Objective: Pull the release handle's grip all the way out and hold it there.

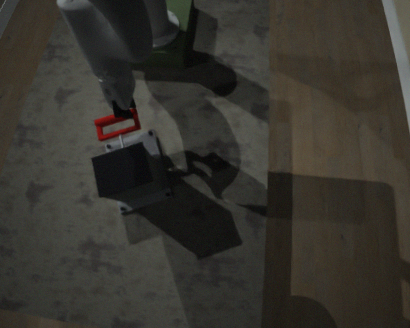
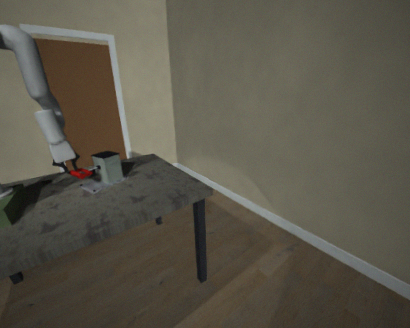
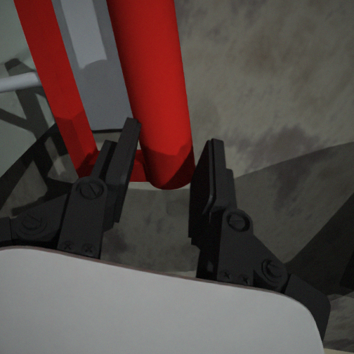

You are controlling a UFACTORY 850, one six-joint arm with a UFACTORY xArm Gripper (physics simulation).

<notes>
In view: my gripper (image 1: 129,112) and a red release handle grip (image 3: 148,46).
My gripper shows as well in image 3 (image 3: 168,151).
</notes>
